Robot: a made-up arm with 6 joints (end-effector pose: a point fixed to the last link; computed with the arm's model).
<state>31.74 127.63 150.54 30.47 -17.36 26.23</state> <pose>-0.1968 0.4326 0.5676 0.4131 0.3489 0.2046 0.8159</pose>
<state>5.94 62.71 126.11 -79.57 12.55 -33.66</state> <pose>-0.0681 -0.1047 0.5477 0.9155 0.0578 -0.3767 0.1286</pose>
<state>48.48 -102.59 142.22 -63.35 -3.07 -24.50</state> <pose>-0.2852 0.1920 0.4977 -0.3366 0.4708 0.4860 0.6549</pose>
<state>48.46 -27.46 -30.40 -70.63 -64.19 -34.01</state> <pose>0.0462 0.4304 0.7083 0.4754 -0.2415 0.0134 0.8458</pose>
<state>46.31 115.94 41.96 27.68 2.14 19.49</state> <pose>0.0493 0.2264 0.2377 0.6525 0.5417 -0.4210 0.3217</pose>
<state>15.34 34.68 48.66 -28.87 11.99 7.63</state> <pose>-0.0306 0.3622 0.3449 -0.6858 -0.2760 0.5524 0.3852</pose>
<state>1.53 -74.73 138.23 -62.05 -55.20 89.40</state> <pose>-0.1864 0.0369 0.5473 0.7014 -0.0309 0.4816 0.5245</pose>
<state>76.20 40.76 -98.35 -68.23 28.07 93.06</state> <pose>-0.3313 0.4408 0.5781 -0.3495 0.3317 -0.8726 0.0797</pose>
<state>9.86 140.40 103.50 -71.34 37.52 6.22</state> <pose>0.1391 -0.0028 0.7364 0.7669 -0.1095 0.0041 0.6323</pose>
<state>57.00 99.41 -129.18 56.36 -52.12 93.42</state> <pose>-0.2797 0.2318 0.2753 0.3093 -0.3293 0.5553 0.6983</pose>
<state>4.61 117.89 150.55 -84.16 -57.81 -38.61</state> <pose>-0.0822 0.0594 0.7688 0.9278 0.3681 0.0564 0.0239</pose>
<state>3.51 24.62 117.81 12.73 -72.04 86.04</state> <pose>0.1128 0.0354 0.8001 -0.4141 -0.1911 0.8639 0.2137</pose>
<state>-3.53 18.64 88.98 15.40 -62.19 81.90</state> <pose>0.1263 0.0727 0.6935 -0.3288 -0.4147 0.7635 0.3701</pose>
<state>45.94 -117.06 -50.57 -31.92 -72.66 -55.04</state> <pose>0.1651 -0.2159 0.6711 0.6567 -0.1009 -0.7384 0.1155</pose>
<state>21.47 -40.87 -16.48 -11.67 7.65 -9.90</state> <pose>0.3268 0.3780 0.8206 -0.1098 -0.1212 -0.1371 0.9770</pose>
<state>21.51 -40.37 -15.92 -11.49 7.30 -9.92</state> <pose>0.3242 0.3824 0.8164 -0.1148 -0.1224 -0.1343 0.9766</pose>
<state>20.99 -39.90 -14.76 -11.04 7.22 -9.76</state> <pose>0.3220 0.3864 0.8114 -0.1214 -0.1201 -0.1283 0.9769</pose>
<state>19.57 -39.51 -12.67 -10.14 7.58 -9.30</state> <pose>0.3205 0.3893 0.8052 -0.1305 -0.1122 -0.1172 0.9781</pose>
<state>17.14 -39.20 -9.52 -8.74 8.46 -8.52</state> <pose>0.3192 0.3912 0.7975 -0.1424 -0.0982 -0.1001 0.9798</pose>
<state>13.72 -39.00 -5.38 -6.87 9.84 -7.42</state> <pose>0.3176 0.3917 0.7887 -0.1561 -0.0788 -0.0768 0.9816</pose>
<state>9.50 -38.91 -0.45 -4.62 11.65 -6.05</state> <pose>0.3149 0.3909 0.7787 -0.1707 -0.0554 -0.0475 0.9826</pose>
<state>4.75 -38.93 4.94 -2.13 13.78 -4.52</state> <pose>0.3104 0.3887 0.7681 -0.1850 -0.0300 -0.0139 0.9822</pose>
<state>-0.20 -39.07 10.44 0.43 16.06 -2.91</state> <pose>0.3043 0.3854 0.7574 -0.1976 -0.0047 0.0221 0.9800</pose>
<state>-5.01 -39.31 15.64 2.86 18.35 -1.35</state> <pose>0.2971 0.3814 0.7475 -0.2076 0.0186 0.0579 0.9763</pose>
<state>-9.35 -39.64 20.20 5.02 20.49 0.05</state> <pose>0.2898 0.3772 0.7389 -0.2146 0.0389 0.0906 0.9717</pose>
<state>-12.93 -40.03 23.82 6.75 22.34 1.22</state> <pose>0.2834 0.3733 0.7323 -0.2184 0.0550 0.1180 0.9671</pose>
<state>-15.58 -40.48 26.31 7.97 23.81 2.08</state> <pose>0.2789 0.3703 0.7283 -0.2188 0.0671 0.1385 0.9636</pose>
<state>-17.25 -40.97 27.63 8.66 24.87 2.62</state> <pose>0.2768 0.3681 0.7270 -0.2161 0.0753 0.1517 0.9616</pose>
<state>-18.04 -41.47 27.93 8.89 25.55 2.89</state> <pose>0.2770 0.3667 0.7280 -0.2110 0.0804 0.1581 0.9613</pose>
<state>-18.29 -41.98 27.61 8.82 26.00 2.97</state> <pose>0.2787 0.3658 0.7304 -0.2046 0.0835 0.1604 0.9620</pose>
